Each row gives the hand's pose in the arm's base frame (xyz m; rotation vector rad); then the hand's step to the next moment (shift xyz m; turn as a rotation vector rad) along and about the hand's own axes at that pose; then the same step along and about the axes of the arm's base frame.
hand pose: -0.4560 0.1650 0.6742 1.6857 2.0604 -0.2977
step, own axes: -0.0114 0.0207 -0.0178 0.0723 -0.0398 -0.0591
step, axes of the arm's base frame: 0.0179 0.0027 0.0234 -0.0614 0.0799 0.0123
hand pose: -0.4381 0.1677 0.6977 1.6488 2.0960 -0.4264
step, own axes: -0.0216 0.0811 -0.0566 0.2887 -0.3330 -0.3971
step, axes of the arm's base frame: 0.0745 0.0296 0.0618 -0.4377 0.3564 0.1826
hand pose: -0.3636 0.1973 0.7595 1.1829 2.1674 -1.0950
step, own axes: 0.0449 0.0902 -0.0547 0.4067 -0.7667 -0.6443
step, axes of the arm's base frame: 0.0515 0.0954 -0.0372 -0.8676 0.4747 0.4363
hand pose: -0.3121 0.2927 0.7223 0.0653 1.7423 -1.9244
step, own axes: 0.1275 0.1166 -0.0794 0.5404 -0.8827 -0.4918
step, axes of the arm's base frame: -0.0853 0.0270 -0.1678 -0.9822 0.2871 0.5157
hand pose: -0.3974 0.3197 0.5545 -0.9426 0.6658 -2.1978
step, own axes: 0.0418 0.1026 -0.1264 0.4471 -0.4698 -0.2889
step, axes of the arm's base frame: -0.0822 -0.0738 -0.1267 -0.6285 0.0425 0.3276
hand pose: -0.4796 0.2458 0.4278 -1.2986 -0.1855 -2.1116
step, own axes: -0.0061 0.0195 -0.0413 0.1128 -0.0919 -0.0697
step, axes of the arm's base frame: -0.0177 -0.0304 -0.0298 -0.1405 -0.0087 0.0788
